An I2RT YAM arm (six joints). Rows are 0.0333 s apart.
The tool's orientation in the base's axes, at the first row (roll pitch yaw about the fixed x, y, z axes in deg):
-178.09 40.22 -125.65
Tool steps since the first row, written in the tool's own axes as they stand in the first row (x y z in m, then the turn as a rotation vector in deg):
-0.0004 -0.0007 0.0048 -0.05 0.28 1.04
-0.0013 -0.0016 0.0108 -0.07 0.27 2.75
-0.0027 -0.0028 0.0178 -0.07 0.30 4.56
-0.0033 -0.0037 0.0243 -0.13 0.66 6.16
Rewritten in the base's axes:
0.0027 0.0023 -0.0034 0.22 0.72 -0.77
0.0062 0.0053 -0.0074 0.92 1.59 -2.06
0.0106 0.0090 -0.0118 1.63 2.53 -3.44
0.0142 0.0121 -0.0163 2.01 3.59 -4.63

